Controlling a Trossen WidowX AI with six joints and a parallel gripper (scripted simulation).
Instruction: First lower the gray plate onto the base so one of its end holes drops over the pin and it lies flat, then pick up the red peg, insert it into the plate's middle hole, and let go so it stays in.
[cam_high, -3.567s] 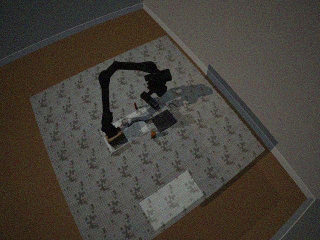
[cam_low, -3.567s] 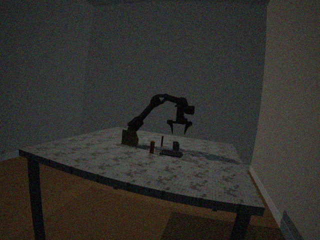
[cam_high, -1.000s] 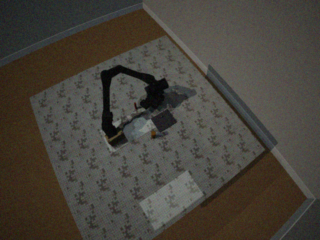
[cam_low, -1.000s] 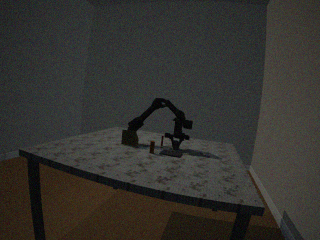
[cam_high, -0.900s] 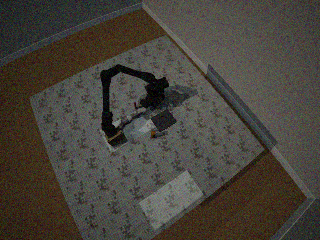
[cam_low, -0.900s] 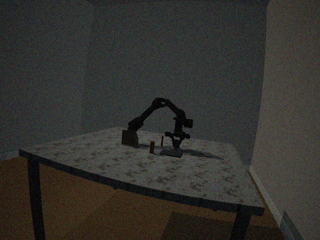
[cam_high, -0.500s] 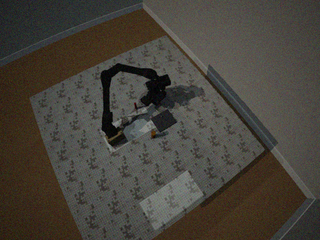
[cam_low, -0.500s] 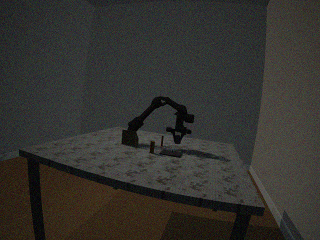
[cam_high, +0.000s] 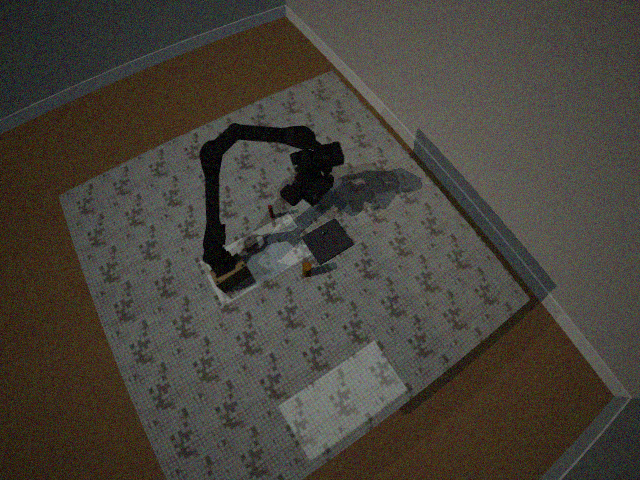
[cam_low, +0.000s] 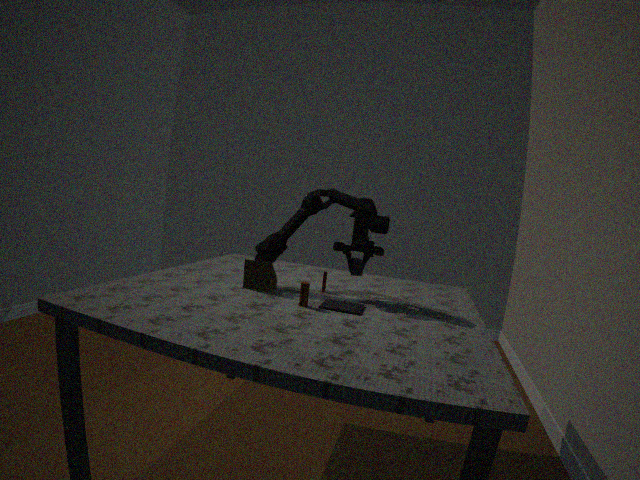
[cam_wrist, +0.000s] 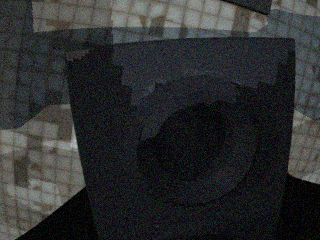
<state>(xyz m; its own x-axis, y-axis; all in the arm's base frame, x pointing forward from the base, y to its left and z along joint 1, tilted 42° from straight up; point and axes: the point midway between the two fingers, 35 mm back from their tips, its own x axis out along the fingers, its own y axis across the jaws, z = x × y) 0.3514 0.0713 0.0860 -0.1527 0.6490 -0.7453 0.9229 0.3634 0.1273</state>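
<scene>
The dark base is 1 cm ahead of my gripper tip, 14 cm to the right of it and 10 cm below it. Also, from my gripper tip: gray plate: 3 cm above; red peg: 13 cm behind, 3 cm to the left, 7 cm below; short orange cylinder: 11 cm behind, 22 cm to the right, 7 cm below.
</scene>
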